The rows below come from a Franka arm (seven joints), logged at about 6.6 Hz.
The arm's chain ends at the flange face. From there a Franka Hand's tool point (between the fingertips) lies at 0.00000 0.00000 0.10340 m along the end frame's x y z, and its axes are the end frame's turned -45 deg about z.
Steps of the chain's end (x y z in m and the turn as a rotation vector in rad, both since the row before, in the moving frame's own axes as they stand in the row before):
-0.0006, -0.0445, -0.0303, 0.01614, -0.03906, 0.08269
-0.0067, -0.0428, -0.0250, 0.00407, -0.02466, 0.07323
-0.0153, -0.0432, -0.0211, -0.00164, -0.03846, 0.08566
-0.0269, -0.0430, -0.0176, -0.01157, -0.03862, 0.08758
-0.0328, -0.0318, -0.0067, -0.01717, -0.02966, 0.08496
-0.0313, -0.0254, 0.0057, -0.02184, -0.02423, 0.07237
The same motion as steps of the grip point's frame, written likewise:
0.0295, -0.0360, -0.0304, 0.03903, -0.01621, 0.08269
0.0241, -0.0372, -0.0250, 0.02032, -0.01456, 0.07323
0.0169, -0.0442, -0.0212, 0.02604, -0.02835, 0.08566
0.0078, -0.0516, -0.0177, 0.01913, -0.03549, 0.08758
-0.0041, -0.0467, -0.0068, 0.00883, -0.03311, 0.08496
-0.0075, -0.0404, 0.0056, 0.00169, -0.03258, 0.07237

